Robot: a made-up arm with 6 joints.
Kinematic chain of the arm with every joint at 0, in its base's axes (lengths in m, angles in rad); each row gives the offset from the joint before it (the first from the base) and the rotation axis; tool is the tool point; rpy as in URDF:
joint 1: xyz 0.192 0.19 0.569 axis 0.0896 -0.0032 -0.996
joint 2: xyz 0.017 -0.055 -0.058 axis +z
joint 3: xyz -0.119 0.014 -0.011 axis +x
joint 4: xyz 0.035 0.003 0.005 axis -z
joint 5: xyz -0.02 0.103 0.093 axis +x
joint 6: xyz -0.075 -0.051 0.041 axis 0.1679 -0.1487 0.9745
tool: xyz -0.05 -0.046 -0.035 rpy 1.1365 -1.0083 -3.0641
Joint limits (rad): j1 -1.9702..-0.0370 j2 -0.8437..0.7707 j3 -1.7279..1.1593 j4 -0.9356..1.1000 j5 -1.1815..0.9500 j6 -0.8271..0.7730
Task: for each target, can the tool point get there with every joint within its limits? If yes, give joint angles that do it. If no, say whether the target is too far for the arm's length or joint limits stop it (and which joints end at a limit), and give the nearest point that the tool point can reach.
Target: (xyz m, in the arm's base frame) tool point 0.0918 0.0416 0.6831
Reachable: yes | joints -1.1049 0.4013 0.0423 0.8028 -0.7714 -0.0192
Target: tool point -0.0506 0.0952 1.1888
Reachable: no: too far | nearest point 0.0644 0.1124 0.7456 | short by 0.458 m
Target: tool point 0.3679 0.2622 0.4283
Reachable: no: joint limits stop it (at a limit: joint 1, joint 2, joint 3, joint 4) | nearest point 0.4101 0.2434 0.4749 | short by 0.066 m
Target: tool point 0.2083 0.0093 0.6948
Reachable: yes | joints -0.8555 0.5535 0.6624 0.8002 -0.4753 0.2379
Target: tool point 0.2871 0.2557 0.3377
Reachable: no: joint limits stop it (at a limit: joint 1, joint 2, joint 4, joint 5, joint 6) | nearest point 0.2815 0.3000 0.3028 | short by 0.057 m
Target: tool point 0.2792 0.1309 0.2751
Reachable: no: joint limits stop it (at a limit: joint 1, joint 3, joint 4, joint 5, joint 6) | nearest point 0.2775 0.0869 0.3283 | short by 0.069 m
